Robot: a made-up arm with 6 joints. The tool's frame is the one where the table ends. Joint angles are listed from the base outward.
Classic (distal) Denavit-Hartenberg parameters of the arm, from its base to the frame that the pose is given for. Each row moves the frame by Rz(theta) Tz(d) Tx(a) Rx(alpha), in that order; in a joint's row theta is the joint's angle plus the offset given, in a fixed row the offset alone. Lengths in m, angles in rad.
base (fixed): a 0  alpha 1.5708  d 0.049  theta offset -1.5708
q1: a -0.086  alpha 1.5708  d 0.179  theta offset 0
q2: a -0.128  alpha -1.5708  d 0.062  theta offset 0
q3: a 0.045  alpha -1.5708  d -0.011  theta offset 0
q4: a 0.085  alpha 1.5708  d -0.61  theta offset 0
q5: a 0.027  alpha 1.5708  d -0.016  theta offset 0
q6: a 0.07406  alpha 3.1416  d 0  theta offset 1.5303
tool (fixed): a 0  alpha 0  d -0.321  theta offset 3.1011
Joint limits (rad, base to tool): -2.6..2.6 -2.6..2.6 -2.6..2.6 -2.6..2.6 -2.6..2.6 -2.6..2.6
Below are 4 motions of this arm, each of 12 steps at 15 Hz.
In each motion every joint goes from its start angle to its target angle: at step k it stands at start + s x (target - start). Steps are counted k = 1, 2, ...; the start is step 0. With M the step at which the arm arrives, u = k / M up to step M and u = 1 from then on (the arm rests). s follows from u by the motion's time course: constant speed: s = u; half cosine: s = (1 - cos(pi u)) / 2; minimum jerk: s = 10 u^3 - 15 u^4 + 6 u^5.
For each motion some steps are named. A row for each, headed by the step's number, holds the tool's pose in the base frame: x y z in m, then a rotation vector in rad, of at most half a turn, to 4 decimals.
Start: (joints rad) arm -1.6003 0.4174 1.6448 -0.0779 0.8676 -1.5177
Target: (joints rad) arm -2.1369 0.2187 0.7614 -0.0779 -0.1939 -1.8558
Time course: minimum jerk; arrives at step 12
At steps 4, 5, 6, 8, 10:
4: -0.4393 -0.1649 -0.5635 -0.0026 0.6263 1.5983
5: -0.4363 0.0344 -0.6079 0.2562 0.3396 1.6280
6: -0.4176 0.2682 -0.5912 0.5309 0.0012 1.6265
8: -0.3466 0.6578 -0.3662 0.9965 -0.6766 1.5042
10: -0.2902 0.8078 -0.1318 1.2344 -1.0968 1.3412

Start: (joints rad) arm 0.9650 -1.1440 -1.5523 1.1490 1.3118 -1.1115
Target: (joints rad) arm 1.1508 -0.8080 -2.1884 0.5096 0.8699 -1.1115
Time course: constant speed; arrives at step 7
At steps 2, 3, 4, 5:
2: -0.7077 0.2044 -0.7544 0.0570 -0.0788 2.2703
3: -0.7222 0.2309 -0.7604 0.1422 -0.0014 2.1456
4: -0.7345 0.2648 -0.7625 0.2309 0.0574 2.0163
5: -0.7431 0.3058 -0.7604 0.3222 0.0990 1.8844

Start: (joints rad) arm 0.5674 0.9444 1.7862 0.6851 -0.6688 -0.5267
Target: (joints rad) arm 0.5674 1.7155 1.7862 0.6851 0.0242 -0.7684
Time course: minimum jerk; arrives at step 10
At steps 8, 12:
8: -0.9255 0.2385 0.2815 -0.4269 1.6755 -0.6740
12: -0.9212 0.2632 0.2765 -0.3871 1.7035 -0.6784

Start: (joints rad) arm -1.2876 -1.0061 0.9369 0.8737 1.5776 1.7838
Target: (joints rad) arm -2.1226 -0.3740 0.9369 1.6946 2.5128 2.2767
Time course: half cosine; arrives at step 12
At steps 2, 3, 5, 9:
2: 0.4671 0.2341 0.0683 0.6520 -2.2580 -0.8538
3: 0.4477 0.2379 0.0841 0.7171 -2.2894 -0.9071
5: 0.3852 0.2502 0.1315 0.9285 -2.3649 -1.0637
9: 0.2121 0.2530 0.2443 -1.4241 2.3102 1.3939

